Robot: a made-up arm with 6 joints. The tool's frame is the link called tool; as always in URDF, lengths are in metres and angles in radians.
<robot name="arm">
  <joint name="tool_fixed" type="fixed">
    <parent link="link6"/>
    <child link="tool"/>
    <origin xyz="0 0 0" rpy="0 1.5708 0"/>
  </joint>
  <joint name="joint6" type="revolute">
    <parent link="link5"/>
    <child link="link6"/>
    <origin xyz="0 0 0.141" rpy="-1.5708 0 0"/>
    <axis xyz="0 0 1"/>
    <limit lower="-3.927" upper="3.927" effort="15" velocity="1.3"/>
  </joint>
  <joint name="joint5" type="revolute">
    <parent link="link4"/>
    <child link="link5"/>
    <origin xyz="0 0 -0.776" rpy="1.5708 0 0"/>
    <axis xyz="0 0 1"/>
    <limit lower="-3.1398" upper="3.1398" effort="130" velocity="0.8"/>
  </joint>
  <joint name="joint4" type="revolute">
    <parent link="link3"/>
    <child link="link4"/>
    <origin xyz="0 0 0" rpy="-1.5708 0 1.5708"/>
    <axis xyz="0 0 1"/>
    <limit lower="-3.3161" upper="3.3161" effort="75" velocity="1.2"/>
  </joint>
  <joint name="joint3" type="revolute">
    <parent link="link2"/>
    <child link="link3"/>
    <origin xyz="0 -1.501 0" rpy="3.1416 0 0"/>
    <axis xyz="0 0 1"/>
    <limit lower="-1.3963" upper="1.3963" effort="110" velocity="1.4"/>
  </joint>
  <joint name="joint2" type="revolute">
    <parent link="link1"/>
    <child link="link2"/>
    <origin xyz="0 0 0" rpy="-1.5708 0 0"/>
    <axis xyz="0 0 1"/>
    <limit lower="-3.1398" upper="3.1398" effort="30" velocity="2.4"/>
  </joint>
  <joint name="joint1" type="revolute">
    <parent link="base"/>
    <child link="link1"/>
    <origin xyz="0 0 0.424"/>
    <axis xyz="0 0 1"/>
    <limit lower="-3.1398" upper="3.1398" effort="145" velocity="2.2"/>
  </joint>
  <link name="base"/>
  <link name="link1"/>
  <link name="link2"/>
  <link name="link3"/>
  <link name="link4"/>
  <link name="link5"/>
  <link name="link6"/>
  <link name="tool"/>
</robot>
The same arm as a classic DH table. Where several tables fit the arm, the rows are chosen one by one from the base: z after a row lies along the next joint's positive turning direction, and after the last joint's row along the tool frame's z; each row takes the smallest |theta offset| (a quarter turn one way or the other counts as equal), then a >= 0, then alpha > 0; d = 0 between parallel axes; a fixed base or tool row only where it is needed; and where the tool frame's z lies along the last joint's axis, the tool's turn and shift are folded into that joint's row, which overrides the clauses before.
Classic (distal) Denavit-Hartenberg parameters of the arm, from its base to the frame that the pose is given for. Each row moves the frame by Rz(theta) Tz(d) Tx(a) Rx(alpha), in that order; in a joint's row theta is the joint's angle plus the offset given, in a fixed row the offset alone. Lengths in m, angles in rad.
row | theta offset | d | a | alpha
joint1 | 0 | 0.424 | 0 | -1.5708
joint2 | -1.5708 | 0 | 1.501 | 3.1416
joint3 | 0 | 0 | 0 | -1.5708
joint4 | 0 | -0.776 | 0 | 1.5708
joint5 | 0 | 0.141 | 0 | -1.5708
joint6 | 1.5708 | 0 | 0 | 1.5708
tool (fixed) | -1.5708 | 0 | 0 | 0
Joint limits (rad, base to tool): -3.1398..3.1398 -3.1398..3.1398 -1.3963..1.3963 -3.3161..3.3161 -3.1398..3.1398 -3.927..3.927

